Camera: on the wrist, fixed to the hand. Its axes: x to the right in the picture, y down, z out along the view.
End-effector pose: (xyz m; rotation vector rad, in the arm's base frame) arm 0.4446 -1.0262 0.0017 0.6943 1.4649 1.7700
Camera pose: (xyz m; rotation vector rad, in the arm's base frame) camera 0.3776 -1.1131 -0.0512 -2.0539 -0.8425 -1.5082
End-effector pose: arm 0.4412 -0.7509 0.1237 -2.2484 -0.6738 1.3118
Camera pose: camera 0.5246 -0.7592 0.2121 1.8691 -1.5008 -1.9563
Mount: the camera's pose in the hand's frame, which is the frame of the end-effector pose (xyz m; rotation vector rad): -0.0281 -0.0310 -0.1144 0.5186 -0.2817 1.5689
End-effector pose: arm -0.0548 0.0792 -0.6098 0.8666 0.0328 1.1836
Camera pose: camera -0.0934 0.1185 -0.7185 1.5804 -0.7197 2.5411
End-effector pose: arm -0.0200 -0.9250 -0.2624 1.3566 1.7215 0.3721
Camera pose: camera -0.1283 -0.9295 -0.2069 2.7807 0.1802 0.5185
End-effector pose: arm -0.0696 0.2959 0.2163 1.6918 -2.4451 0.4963
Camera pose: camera -0.0399 0.3495 0.3216 0.4070 2.3903 -0.7169
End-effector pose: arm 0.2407 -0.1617 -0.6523 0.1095 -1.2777 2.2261
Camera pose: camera 0.3030 -0.0685 -0.6998 0.3345 0.4721 -2.1111
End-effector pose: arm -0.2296 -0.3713 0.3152 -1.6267 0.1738 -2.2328
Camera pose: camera -0.3364 -0.3457 0.2626 -0.8521 0.5065 -0.7313
